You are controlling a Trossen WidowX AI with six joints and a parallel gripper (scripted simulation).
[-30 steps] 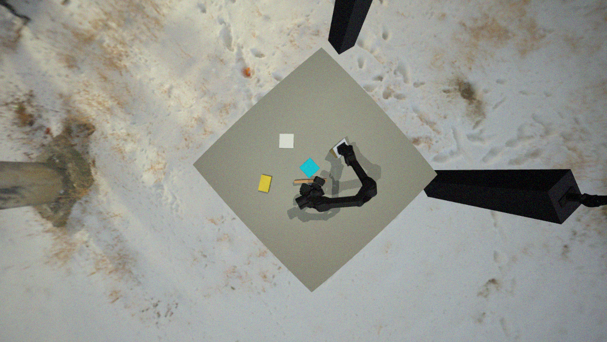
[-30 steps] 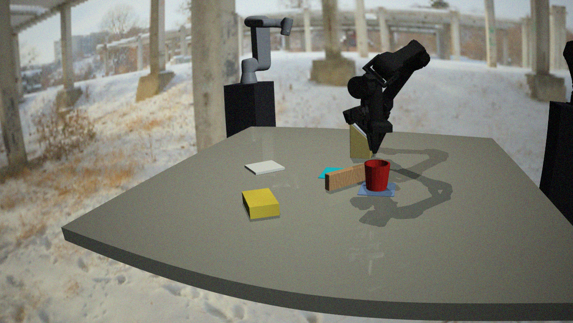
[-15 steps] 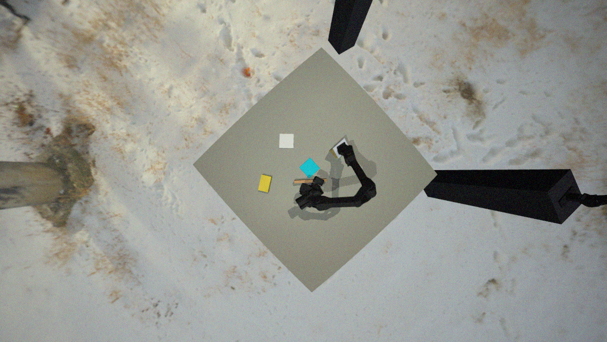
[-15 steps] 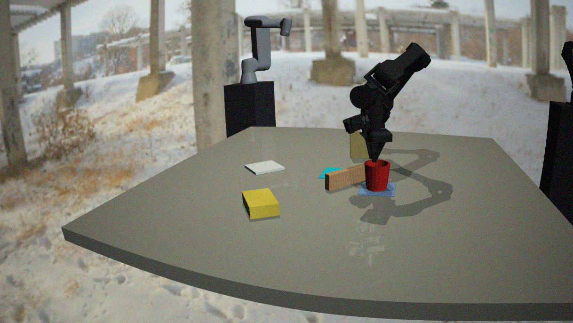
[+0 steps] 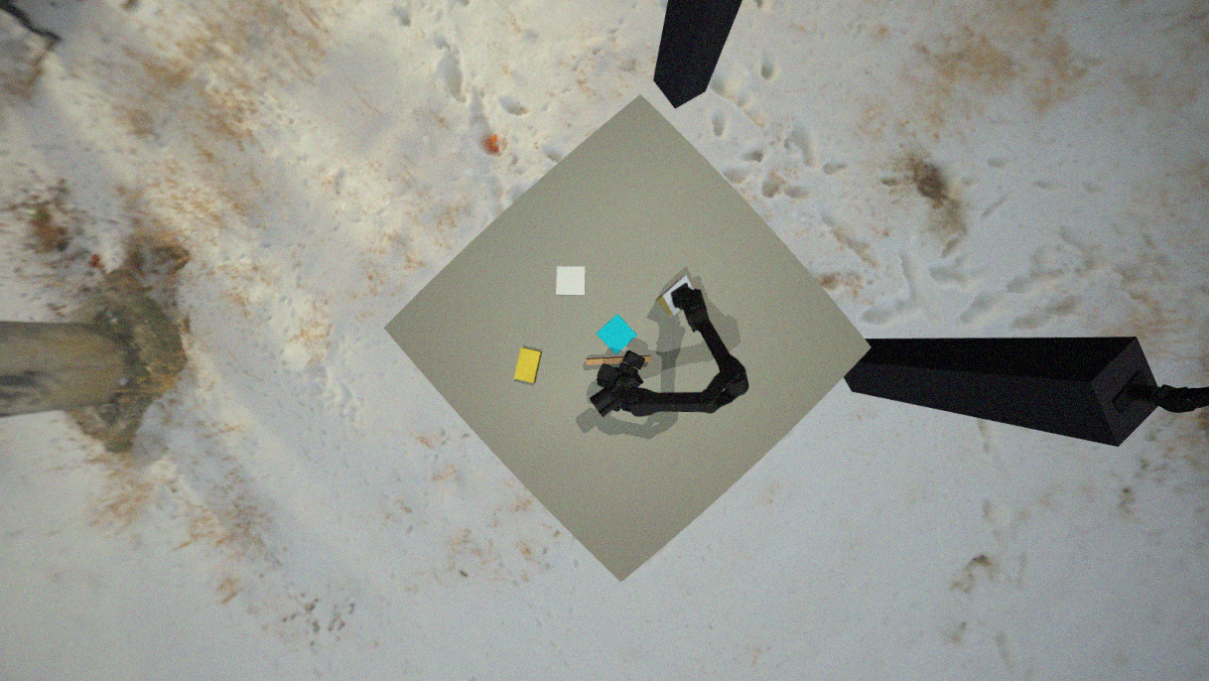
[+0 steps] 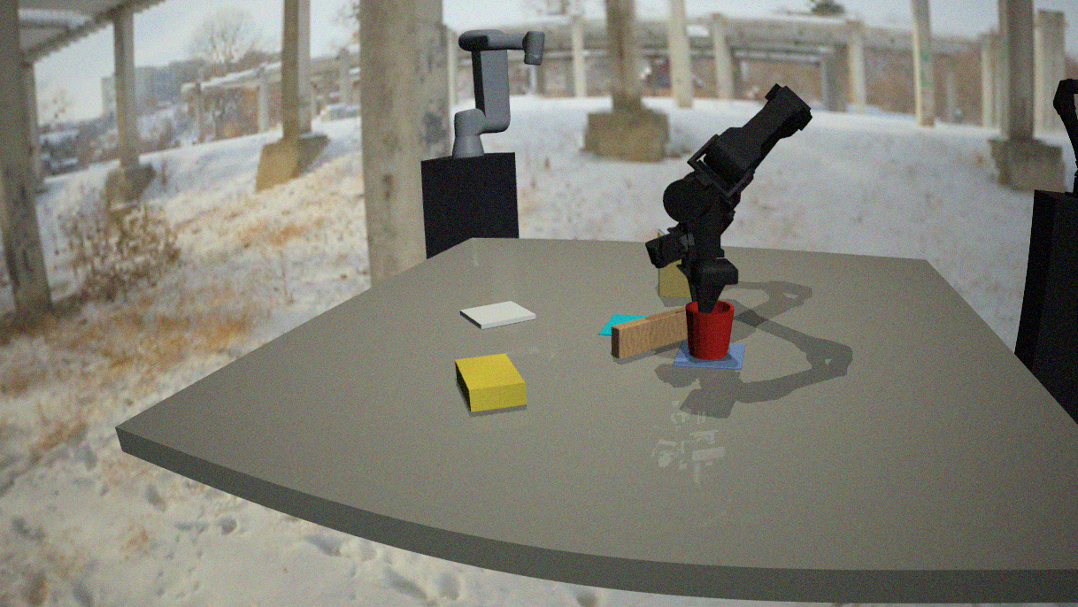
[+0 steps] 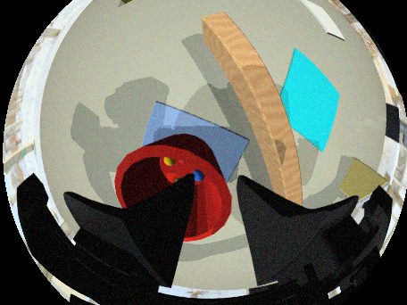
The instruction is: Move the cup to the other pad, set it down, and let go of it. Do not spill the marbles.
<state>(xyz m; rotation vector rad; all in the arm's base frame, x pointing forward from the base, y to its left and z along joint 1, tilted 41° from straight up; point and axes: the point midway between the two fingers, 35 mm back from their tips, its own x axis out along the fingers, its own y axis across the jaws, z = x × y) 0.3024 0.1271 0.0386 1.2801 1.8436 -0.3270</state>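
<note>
Now: gripper tip 2 cm short of the red cup, 2 cm to the right of it and 1 cm above it. Also, from my gripper tip: cyan pad 7 cm behind, 13 cm to the right, 6 cm below; then wooden bar 2 cm behind, 5 cm to the right, 4 cm below; then flat white tile 4 cm behind, 38 cm to the right, 5 cm below.
</note>
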